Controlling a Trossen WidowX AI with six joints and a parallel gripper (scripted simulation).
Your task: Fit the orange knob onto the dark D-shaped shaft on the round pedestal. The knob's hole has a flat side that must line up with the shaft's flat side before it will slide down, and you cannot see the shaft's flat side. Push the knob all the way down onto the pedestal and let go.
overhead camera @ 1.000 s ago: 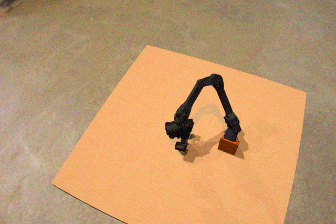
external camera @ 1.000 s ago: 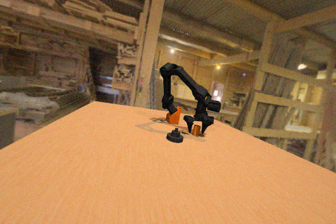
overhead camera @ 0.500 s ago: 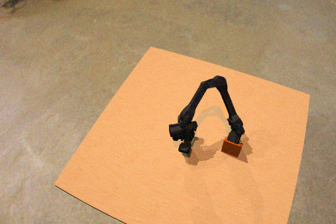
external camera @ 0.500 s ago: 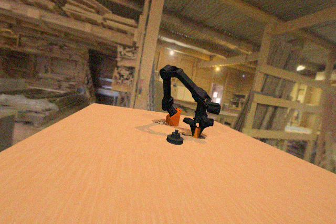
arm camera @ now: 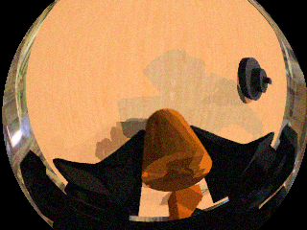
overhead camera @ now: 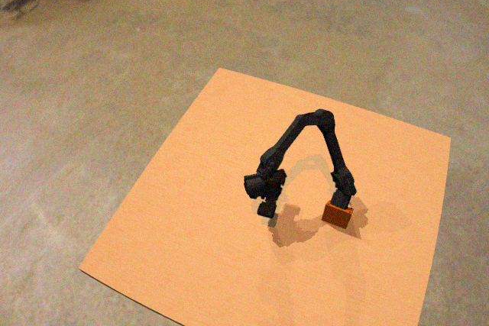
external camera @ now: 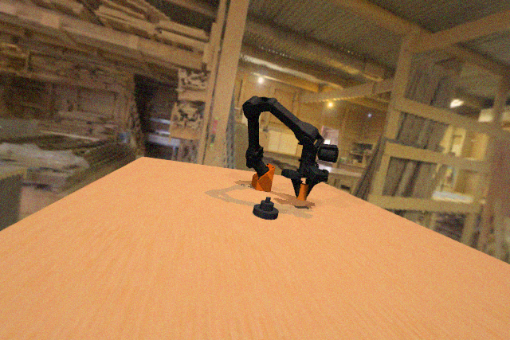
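My gripper tip is 11 cm short of the dark round pedestal, 16 cm to the left of it and 2 cm above it. The rest, counted from my gripper tip: orange knob: 2 cm above.
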